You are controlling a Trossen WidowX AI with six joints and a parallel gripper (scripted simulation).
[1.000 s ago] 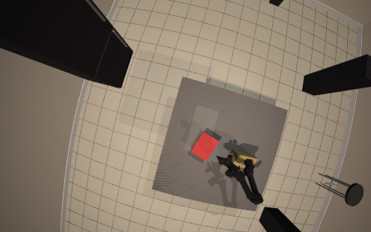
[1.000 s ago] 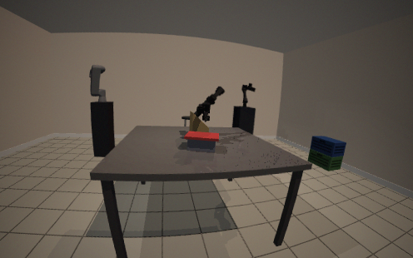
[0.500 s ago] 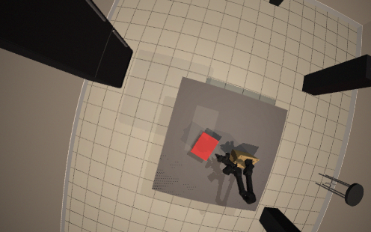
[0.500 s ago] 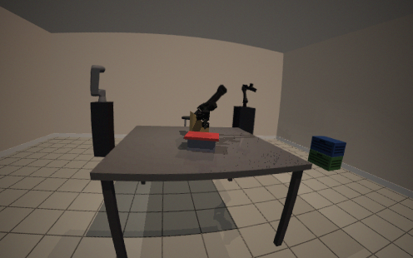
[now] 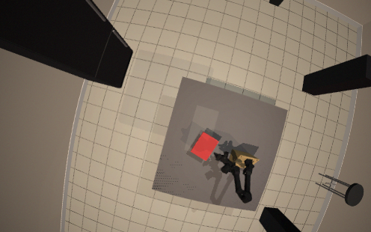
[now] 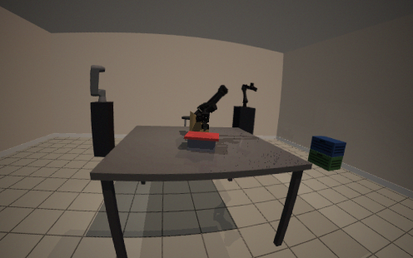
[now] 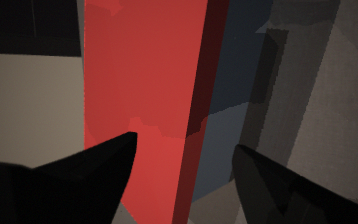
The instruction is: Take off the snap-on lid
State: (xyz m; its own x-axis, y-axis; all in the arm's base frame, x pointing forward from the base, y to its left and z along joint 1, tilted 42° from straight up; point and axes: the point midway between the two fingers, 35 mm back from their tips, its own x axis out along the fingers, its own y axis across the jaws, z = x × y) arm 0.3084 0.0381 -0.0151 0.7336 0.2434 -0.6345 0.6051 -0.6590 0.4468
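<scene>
Now: gripper tip 11 cm short of the red lid, 3 cm to the left of it and 3 cm above it. Round my gripper tip: storage box: 11 cm ahead, 7 cm below, 3 cm to the right.
</scene>
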